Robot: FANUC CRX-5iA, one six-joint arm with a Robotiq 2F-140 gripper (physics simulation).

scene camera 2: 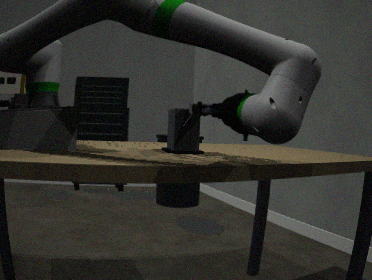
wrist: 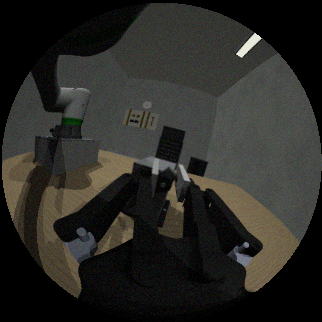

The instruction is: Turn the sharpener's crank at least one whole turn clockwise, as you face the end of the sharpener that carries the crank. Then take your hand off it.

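Frame: origin at the arm's base, x right, y back, z down, level; centimetres.
Seen in the pictures: gripper, fingertip midpoint: (wrist: 166, 169); arm's base, origin of the base link: (scene camera 2: 41, 111) (wrist: 68, 137).
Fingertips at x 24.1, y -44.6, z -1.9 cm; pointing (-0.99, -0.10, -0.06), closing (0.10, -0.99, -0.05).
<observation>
Pixels of each thing's top centre, then the offset from my fingertips to it. "pt": a spot on its surface instead. Level surfaces: height alone.
- sharpener, surface spot: (wrist: 143, 166) pt dz +0.7, dx -1.2, dy +4.0 cm
- wooden table, its level: dz +13.2 cm
- crank's dark handle, surface spot: (wrist: 163, 185) pt dz +0.6, dx +6.0, dy +1.0 cm
The sharpener (scene camera 2: 178, 140) (wrist: 143, 166) is a grey upright block on a dark base, standing on the wooden table (scene camera 2: 310, 156) (wrist: 270, 230). Its crank arm (scene camera 2: 185, 124) slants up across the block in the scene view, towards the fingertips. My gripper (scene camera 2: 198, 107) (wrist: 166, 169) comes in from the right in the scene view, level with the sharpener's top. Its pale finger pads stand close together and are shut on the crank's dark handle (wrist: 163, 185). The fingers hide much of the sharpener and crank in the wrist view.
A grey pedestal (scene camera 2: 37, 129) (wrist: 81, 155) carries a robot arm base at the left. A dark drawer cabinet (scene camera 2: 102, 107) (wrist: 170, 142) stands behind the table. A dark bin (scene camera 2: 177, 195) (wrist: 197, 166) stands on the floor beyond the table.
</observation>
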